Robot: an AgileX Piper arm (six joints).
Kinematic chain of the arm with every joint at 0, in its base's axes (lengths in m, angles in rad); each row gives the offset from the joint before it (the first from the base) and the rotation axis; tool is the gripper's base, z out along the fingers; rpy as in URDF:
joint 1: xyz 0 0 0.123 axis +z
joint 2: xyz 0 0 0 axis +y
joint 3: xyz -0.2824 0 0.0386 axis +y
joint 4: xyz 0.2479 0 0.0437 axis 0.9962 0 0.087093
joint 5: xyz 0 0 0 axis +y
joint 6: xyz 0.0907 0 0.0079 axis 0.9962 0 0.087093
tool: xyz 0 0 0 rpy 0 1.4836 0
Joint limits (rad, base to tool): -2.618..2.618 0..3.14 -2.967..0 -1.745..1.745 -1.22..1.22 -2.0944..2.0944
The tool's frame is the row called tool.
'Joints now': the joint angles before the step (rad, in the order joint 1, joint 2, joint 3, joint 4, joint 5, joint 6). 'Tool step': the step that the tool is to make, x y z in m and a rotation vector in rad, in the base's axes. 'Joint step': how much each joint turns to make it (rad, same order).
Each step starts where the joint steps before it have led.
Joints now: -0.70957 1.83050 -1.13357 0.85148 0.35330 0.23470
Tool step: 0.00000 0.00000 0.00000 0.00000 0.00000 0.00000
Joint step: 0.00000 0.00000 0.00000 0.00000 0.00000 0.00000
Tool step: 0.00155 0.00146 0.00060 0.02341 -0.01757 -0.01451
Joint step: 0.00319 0.00000 -0.00001 0.03405 0.00291 0.00003
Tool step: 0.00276 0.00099 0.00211 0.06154 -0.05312 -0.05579
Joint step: 0.00188 0.00000 -0.00001 0.09966 -0.00090 0.00001
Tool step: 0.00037 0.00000 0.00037 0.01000 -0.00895 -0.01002
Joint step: -0.00001 -0.00001 0.00004 0.01681 -0.00064 -0.00009
